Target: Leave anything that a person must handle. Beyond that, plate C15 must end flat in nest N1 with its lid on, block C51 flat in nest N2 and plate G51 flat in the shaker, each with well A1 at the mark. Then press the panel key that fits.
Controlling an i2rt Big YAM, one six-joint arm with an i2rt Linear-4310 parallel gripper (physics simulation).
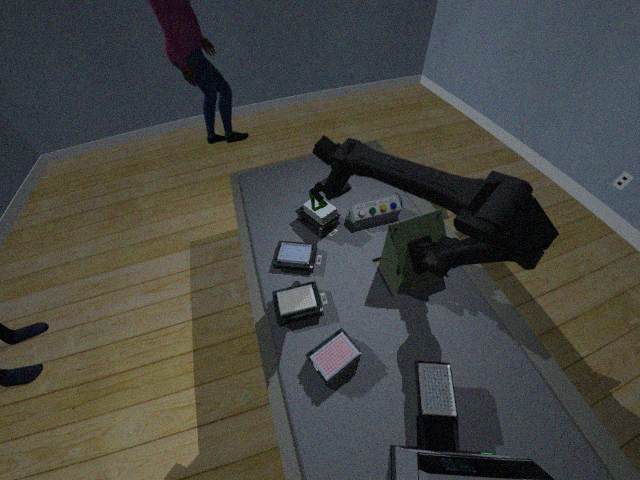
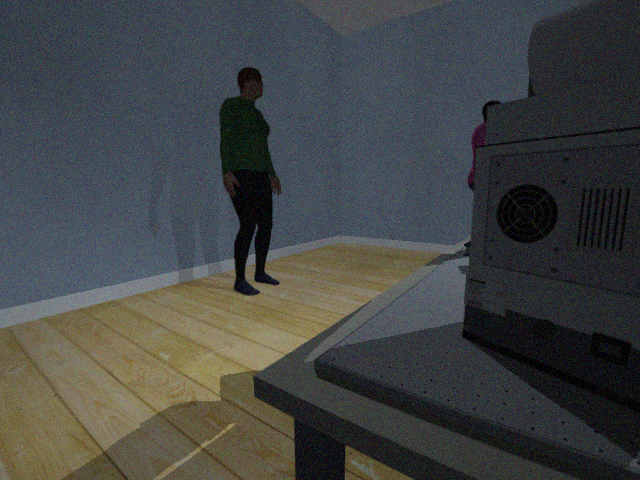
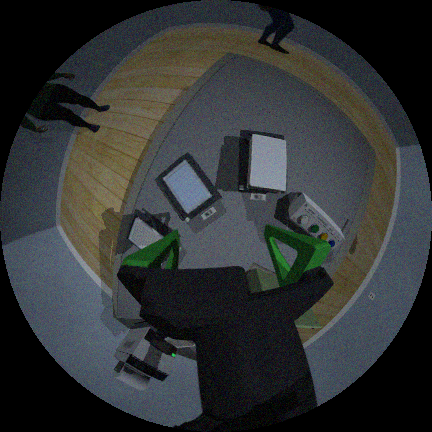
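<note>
My gripper is open and empty, high above the table near the nests. A white-topped labware piece stands in dark nest N2. A light-blue plate lies in nest N3. A cream plate sits in the neighbouring nest. A pink-welled plate sits turned on a dark support. A pale plate lies on a dark carrier. The key panel has white, green, yellow and blue keys. Plate codes and A1 marks are unreadable.
A green slanted block stands near the arm. A large instrument stands at the table's end. A person in pink and one in green stand beyond the table.
</note>
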